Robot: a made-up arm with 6 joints.
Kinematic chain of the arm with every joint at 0, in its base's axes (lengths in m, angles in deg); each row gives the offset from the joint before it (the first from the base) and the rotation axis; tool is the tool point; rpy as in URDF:
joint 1: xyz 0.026 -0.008 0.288 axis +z
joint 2: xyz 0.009 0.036 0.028 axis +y
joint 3: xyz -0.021 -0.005 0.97 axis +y
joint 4: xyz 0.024 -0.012 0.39 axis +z
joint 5: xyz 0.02 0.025 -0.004 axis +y
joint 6: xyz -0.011 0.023 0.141 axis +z
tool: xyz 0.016 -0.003 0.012 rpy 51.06 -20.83 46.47
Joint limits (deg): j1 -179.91..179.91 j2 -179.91..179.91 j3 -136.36..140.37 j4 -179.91..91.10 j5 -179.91..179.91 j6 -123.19..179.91
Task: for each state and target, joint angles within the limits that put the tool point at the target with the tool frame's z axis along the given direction. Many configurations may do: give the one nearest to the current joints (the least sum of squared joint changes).
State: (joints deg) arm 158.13 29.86 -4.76 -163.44 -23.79 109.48
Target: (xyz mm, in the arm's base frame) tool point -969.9 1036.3 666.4 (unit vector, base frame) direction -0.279 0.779 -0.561
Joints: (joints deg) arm 131.74 72.08 0.93 -126.21 -32.53 139.69
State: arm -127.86 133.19 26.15 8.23 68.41 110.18
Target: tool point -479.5 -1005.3 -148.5 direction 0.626 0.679 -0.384
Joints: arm -117.89 90.24 51.50 -22.63 64.03 105.20
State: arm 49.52 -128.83 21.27 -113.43 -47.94 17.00
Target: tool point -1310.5 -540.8 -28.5 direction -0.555 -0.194 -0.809
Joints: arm 24.17 -106.71 2.48 -105.17 -31.95 8.32
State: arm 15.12 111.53 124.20 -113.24 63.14 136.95
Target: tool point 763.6 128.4 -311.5 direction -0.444 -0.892 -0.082
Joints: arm 19.82 102.08 99.35 -106.42 53.62 148.78
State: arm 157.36 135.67 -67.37 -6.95 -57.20 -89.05
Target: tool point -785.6 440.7 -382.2 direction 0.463 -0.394 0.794
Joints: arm 145.18 150.10 -66.49 -20.41 -69.20 -102.94
